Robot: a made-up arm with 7 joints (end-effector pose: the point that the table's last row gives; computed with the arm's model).
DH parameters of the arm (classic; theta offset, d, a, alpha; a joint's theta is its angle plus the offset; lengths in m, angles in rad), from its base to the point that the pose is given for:
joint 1: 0 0.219 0 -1.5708
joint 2: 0 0 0 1.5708
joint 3: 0 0.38 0.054 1.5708
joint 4: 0 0 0.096 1.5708
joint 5: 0 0.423 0 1.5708
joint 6: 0 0 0.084 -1.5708
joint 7: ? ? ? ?
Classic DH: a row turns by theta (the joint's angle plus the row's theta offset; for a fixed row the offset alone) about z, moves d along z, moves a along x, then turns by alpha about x.
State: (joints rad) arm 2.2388 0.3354 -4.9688 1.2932 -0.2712 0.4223 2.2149
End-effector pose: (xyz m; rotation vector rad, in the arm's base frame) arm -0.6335 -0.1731 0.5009 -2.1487 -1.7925 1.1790
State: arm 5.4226 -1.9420 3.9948 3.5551 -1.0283 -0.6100 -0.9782
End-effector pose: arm -0.4069 0.6858 0.2019 0.1632 -1.2978 -2.0077
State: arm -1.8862 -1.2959 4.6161 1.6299 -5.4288 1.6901 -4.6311
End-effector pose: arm -0.3993 0.5544 0.3689 0.9389 0.6219 -1.6166
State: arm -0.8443 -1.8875 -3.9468 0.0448 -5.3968 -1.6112 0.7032
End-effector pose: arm 0.1534 0.1610 0.1059 1.0708 1.6477 2.1317
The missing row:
joint 7: 0 0.107 0 0
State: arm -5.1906 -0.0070 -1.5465 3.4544 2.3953 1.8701 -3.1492
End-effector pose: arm -0.2084 0.1916 0.9901 -1.9354 1.1139 0.9278
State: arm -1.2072 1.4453 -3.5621 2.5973 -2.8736 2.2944 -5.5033
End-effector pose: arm 0.3577 -0.7618 0.3789 1.7376 -2.3830 -0.1850
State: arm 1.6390 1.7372 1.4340 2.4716 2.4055 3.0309 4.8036
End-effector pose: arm -0.1832 0.7256 0.1422 0.8949 0.9185 0.0623
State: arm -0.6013 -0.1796 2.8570 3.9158 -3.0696 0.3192 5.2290
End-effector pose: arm 0.1160 -0.2084 1.0089 0.9844 0.0239 1.2112
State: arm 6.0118 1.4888 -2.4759 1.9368 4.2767 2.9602 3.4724
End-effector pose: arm 0.5472 -0.2788 0.5744 -0.8419 2.5375 1.1544
